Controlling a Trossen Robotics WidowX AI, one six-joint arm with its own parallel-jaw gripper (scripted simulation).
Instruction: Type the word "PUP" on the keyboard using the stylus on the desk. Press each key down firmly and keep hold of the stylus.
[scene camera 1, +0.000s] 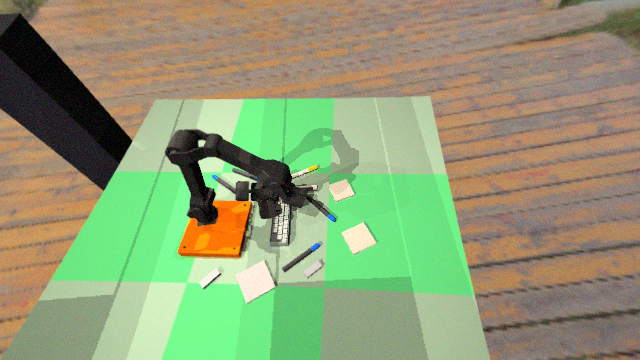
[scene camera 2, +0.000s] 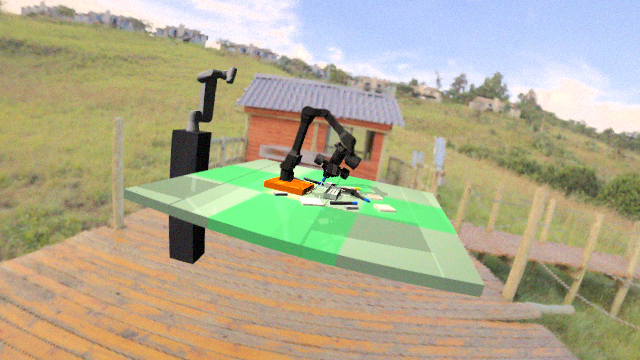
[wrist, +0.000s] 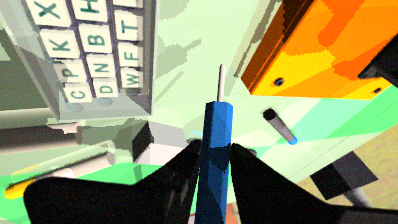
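Observation:
My gripper is visible at (scene camera 1: 262, 193) and at (wrist: 215, 148).

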